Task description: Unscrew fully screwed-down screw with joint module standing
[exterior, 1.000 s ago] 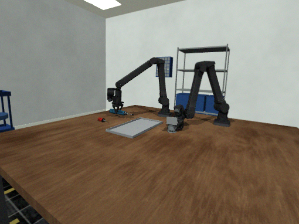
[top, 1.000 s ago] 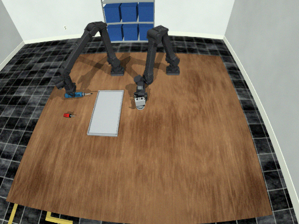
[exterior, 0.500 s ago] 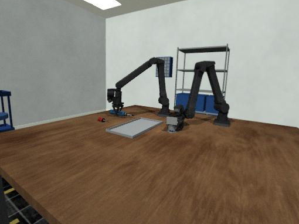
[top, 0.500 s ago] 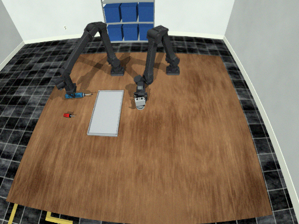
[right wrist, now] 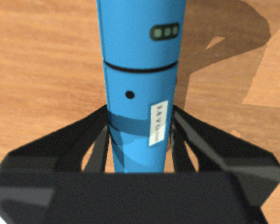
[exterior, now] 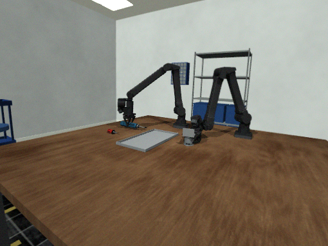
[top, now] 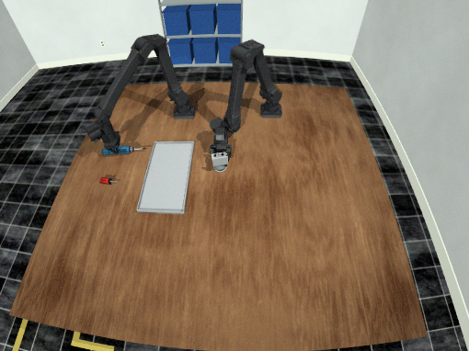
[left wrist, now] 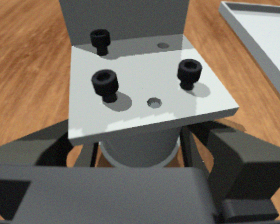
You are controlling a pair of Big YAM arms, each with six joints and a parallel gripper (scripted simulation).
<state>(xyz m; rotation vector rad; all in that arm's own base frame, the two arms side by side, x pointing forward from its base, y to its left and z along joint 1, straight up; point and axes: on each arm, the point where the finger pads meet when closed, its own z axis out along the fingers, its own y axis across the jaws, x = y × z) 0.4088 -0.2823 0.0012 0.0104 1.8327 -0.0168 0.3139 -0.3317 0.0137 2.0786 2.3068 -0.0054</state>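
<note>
Now: left hand 2 cm past the screw, 1 cm to the right of it and 5 cm below it. The rest, counted from my left hand: flat grey tray (5 cm ahead, 26 cm to the right, 2 cm below); then grey bracket (5 cm above); then small red-handled tool (9 cm ahead, 56 cm to the right, 1 cm below).
</note>
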